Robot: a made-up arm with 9 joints. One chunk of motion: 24 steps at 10 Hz.
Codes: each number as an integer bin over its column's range. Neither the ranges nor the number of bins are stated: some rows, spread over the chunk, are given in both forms.
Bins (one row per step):
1: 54 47 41 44 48 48
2: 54 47 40 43 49 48
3: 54 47 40 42 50 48
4: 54 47 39 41 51 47
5: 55 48 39 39 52 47
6: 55 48 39 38 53 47
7: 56 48 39 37 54 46
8: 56 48 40 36 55 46
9: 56 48 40 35 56 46
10: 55 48 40 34 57 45
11: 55 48 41 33 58 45
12: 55 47 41 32 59 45
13: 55 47 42 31 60 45
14: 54 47 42 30 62 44
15: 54 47 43 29 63 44
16: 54 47 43 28 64 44
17: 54 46 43 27 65 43
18: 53 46 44 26 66 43
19: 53 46 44 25 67 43
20: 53 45 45 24 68 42
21: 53 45 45 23 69 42
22: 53 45 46 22 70 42
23: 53 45 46 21 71 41
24: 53 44 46 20 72 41
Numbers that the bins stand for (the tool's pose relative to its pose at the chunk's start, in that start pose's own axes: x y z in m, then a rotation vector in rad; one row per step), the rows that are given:
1: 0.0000 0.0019 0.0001 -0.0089 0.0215 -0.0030
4: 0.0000 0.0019 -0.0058 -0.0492 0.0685 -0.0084
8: 0.0067 0.0052 -0.0028 -0.1164 0.1311 -0.0137
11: 0.0033 0.0052 0.0001 -0.1567 0.1781 -0.0191
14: 0.0000 0.0019 0.0030 -0.1970 0.2407 -0.0244
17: 0.0000 -0.0013 0.0060 -0.2373 0.2877 -0.0298
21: -0.0033 -0.0045 0.0118 -0.2910 0.3503 -0.0352
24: -0.0033 -0.0078 0.0147 -0.3313 0.3973 -0.0405
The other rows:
2: 0.0000 0.0019 -0.0028 -0.0223 0.0372 -0.0030
3: 0.0000 0.0019 -0.0028 -0.0358 0.0528 -0.0030
5: 0.0033 0.0052 -0.0058 -0.0761 0.0841 -0.0084
6: 0.0033 0.0052 -0.0058 -0.0895 0.0998 -0.0084
7: 0.0067 0.0052 -0.0058 -0.1029 0.1155 -0.0137
9: 0.0067 0.0052 -0.0028 -0.1298 0.1468 -0.0137
10: 0.0033 0.0052 -0.0028 -0.1432 0.1624 -0.0191
12: 0.0033 0.0019 0.0001 -0.1701 0.1937 -0.0191
13: 0.0033 0.0019 0.0030 -0.1835 0.2094 -0.0191
15: 0.0000 0.0019 0.0060 -0.2104 0.2564 -0.0244
16: 0.0000 0.0019 0.0060 -0.2238 0.2720 -0.0244
18: -0.0033 -0.0013 0.0089 -0.2507 0.3033 -0.0298
19: -0.0033 -0.0013 0.0089 -0.2641 0.3190 -0.0298
20: -0.0033 -0.0045 0.0118 -0.2776 0.3346 -0.0352
22: -0.0033 -0.0045 0.0147 -0.3044 0.3660 -0.0352
23: -0.0033 -0.0045 0.0147 -0.3179 0.3816 -0.0405

